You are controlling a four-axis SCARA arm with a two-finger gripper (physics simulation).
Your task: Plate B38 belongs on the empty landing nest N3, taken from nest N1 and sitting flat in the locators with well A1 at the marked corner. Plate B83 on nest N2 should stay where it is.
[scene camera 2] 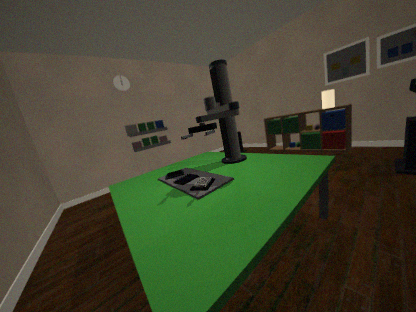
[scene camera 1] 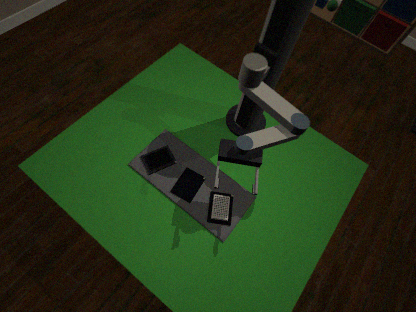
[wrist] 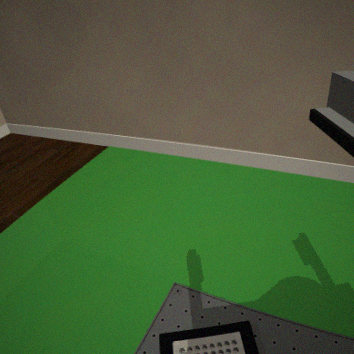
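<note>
A pale plate with rows of wells [scene camera 1: 221, 207] [scene camera 2: 203, 183] [wrist: 209, 347] lies in a black nest at the right end of the grey board [scene camera 1: 243, 203] [scene camera 2: 220, 180] [wrist: 175, 301]. A flat black shape [scene camera 1: 188, 185] [scene camera 2: 186, 179] is in the middle. A black, thicker-looking block [scene camera 1: 158, 159] [scene camera 2: 175, 174] is at the left end. Nest and plate labels and the A1 mark cannot be read, so I cannot tell which is which. My gripper [scene camera 1: 236, 189] [scene camera 2: 198, 135] is open and empty, high above the board; part of it shows at the right of the wrist view.
The board lies on a green table top [scene camera 1: 100, 200] [scene camera 2: 225, 225] [wrist: 125, 215]. The arm's dark column [scene camera 1: 248, 112] [scene camera 2: 230, 135] stands behind the board. Finger shadows fall across the board and green surface. A cubby shelf and wall shelves stand in the background.
</note>
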